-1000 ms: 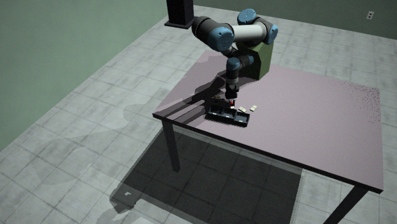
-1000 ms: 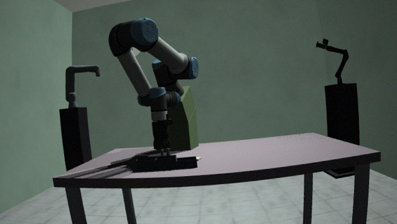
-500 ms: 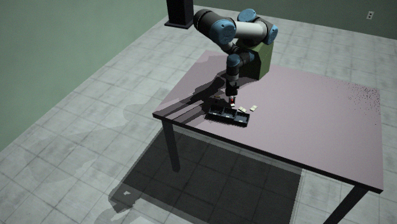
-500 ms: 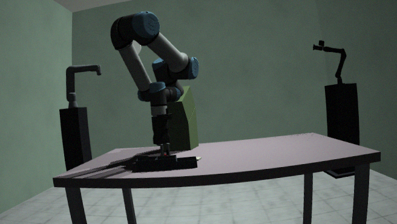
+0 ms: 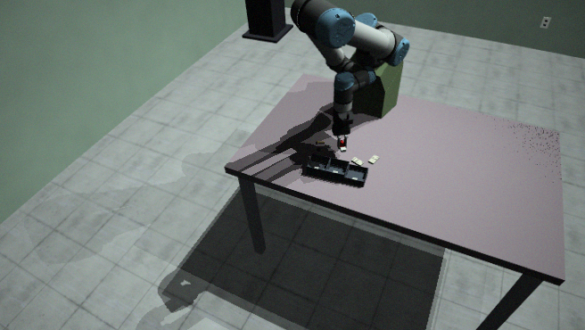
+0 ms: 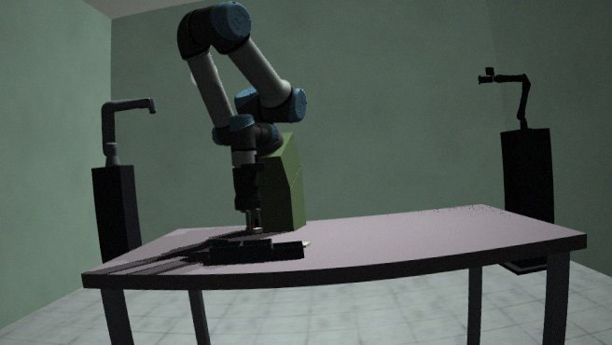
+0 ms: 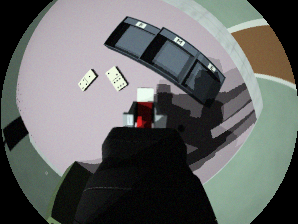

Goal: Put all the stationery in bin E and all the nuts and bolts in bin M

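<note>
Right now my hand is 8 cm to the left of the small grey object, 7 cm above it and 4 cm past it. Round my hand: red item 1 cm below, 1 cm ahead; then yellow thing 13 cm to the right, 7 cm below, 5 cm behind.
</note>
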